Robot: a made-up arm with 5 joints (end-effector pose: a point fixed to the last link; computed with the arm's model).
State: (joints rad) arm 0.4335 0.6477 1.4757 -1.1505 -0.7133
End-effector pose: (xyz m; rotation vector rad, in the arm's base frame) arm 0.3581 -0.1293 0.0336 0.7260 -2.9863 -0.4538
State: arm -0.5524 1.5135 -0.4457 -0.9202 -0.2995
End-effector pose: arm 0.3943 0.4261 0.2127 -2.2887 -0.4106 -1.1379
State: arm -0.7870 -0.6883 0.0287 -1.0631 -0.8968
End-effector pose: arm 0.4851 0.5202 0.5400 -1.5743 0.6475 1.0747
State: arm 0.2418 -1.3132 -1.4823 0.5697 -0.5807
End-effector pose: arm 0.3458 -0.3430 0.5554 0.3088 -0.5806 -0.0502
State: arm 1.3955 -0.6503 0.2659 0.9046 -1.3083
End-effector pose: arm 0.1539 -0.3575 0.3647 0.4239 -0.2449 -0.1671
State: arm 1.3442 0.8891 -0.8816 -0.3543 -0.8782
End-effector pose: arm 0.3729 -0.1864 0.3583 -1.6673 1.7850 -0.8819
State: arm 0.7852 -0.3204 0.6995 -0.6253 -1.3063
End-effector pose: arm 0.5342 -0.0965 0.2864 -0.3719 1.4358 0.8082
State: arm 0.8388 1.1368 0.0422 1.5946 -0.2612
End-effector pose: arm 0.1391 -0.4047 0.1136 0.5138 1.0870 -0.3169
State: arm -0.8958 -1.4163 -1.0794 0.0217 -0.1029
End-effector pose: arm 0.6201 0.1961 0.4078 0.6884 0.6502 0.9539
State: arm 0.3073 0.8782 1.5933 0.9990 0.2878
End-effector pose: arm -0.0147 0.0401 0.1821 1.7833 1.7712 -1.2362
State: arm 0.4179 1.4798 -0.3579 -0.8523 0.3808
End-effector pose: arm 0.3658 0.0900 0.3010 -1.8423 0.3684 -1.8312
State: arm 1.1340 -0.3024 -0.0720 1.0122 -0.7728
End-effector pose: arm 0.2634 -0.3523 0.2904 0.5278 0.1606 -0.0520
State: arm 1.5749 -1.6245 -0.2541 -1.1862 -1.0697
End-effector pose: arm -0.1545 -0.3607 0.6336 0.1760 0.8851 -0.8233
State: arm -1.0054 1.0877 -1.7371 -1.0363 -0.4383
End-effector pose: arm 0.0034 0.3250 0.2210 -1.0470 -1.7414 -0.4226
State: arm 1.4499 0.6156 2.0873 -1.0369 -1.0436
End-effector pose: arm 0.0520 -0.0045 -0.0292 1.4214 2.0482 1.0821
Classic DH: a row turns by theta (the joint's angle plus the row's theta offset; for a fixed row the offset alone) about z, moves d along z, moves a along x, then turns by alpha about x. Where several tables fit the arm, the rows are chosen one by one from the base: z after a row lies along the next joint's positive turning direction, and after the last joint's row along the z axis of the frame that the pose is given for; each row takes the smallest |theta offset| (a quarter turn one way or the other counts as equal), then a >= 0, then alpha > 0; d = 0 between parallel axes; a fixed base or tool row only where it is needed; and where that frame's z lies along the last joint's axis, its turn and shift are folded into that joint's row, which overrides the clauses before.
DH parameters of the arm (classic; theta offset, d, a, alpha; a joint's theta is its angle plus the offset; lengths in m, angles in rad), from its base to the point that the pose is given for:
base (fixed): 0.9689 0 0.1879 3.1416
joint 1: -0.6019 -0.3531 -0.1564 1.5708
joint 2: -1.3949 -0.1883 0.0479 -1.7969
joint 3: 0 0.2049 -0.0724 -1.3447
joint 4: -1.175 0.0655 -0.0109 1.5246
joint 5: -0.175 -0.0923 -0.2259 -1.6699
tool (fixed): -1.9611 0.0661 0 0

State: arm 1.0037 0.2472 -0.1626 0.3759 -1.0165
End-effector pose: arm 0.3627 -0.3077 0.3861 -0.4096 1.0412 -0.1512
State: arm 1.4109 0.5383 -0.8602 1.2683 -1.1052
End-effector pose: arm 0.2493 -0.3230 0.4560 -0.6846 0.5142 -0.0104
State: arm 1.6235 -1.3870 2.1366 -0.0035 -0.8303
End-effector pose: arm 0.2096 0.0850 0.4597 1.1236 0.2156 1.6070
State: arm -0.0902 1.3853 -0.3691 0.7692 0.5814
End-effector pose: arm 0.4865 -0.1354 0.3576 -0.6095 1.1402 -0.5910
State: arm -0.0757 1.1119 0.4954 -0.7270 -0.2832
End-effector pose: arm 0.5809 0.0582 0.3007 -1.7798 1.6403 -1.0846
